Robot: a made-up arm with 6 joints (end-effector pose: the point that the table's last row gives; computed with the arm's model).
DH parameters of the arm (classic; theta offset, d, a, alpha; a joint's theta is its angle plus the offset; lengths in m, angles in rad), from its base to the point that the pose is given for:
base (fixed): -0.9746 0 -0.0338 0
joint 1: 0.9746 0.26 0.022 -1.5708
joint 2: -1.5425 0 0.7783 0
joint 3: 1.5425 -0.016 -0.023 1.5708
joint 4: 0 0.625 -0.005 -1.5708
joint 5: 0 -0.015 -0.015 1.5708
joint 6: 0 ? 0.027 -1.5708
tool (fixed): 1.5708 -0.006 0 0
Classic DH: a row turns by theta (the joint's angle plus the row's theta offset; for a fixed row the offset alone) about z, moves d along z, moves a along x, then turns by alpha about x.
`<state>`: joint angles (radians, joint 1 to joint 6).
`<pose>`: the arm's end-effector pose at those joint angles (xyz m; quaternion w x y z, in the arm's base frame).
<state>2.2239 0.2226 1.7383 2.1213 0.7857 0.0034</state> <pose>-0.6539 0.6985 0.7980 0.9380 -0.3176 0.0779 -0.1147</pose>
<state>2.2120 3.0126 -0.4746 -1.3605 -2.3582 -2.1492</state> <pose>-0.3378 0.3368 -0.8696 0.3968 -0.7315 -0.1458 0.5350</pose>
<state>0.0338 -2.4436 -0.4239 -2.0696 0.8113 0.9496</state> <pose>-0.6346 -0.1140 -1.0490 0.5540 -0.3295 -0.7549 0.1210</pose>
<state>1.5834 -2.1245 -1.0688 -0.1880 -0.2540 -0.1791</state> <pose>0.0225 -0.5191 -0.9124 0.6840 0.2397 -0.6885 0.0249</pose>
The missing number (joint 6, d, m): 0.164
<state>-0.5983 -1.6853 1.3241 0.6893 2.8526 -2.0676</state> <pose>-0.7354 0.5201 0.6594 0.4650 0.0884 -0.8190 0.3245</pose>
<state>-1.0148 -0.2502 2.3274 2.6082 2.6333 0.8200</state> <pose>0.1591 -0.2244 0.8590 0.6864 0.2677 0.3500 -0.5785</pose>
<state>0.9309 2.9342 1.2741 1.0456 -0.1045 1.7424</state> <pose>-0.2868 -0.3999 -0.9312 0.3867 0.7528 0.2427 0.4742</pose>
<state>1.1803 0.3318 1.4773 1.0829 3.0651 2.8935</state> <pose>0.2429 0.7283 0.8774 0.1602 0.8316 0.5315 -0.0182</pose>
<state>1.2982 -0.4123 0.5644 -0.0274 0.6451 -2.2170</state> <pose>-0.0001 -0.0929 1.7442 0.4637 -0.4252 0.7769 -0.0256</pose>
